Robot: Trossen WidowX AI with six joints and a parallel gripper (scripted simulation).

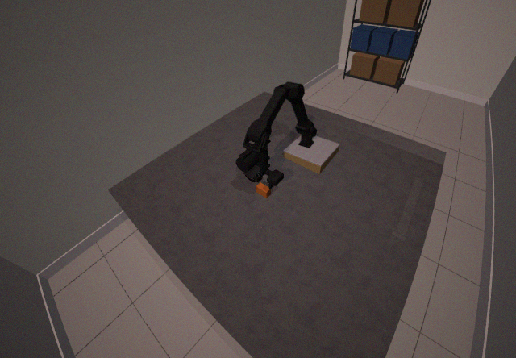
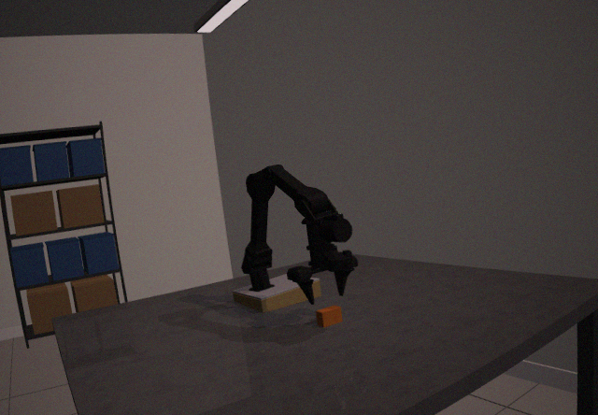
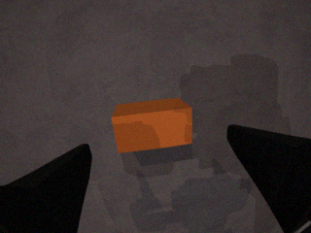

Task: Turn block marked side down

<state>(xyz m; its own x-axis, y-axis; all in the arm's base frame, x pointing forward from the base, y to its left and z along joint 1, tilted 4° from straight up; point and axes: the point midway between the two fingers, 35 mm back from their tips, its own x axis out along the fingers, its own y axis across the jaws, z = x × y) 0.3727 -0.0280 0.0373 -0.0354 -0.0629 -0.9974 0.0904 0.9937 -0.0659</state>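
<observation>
The orange block lies 1 cm behind my gripper tip and 5 cm below it.
</observation>
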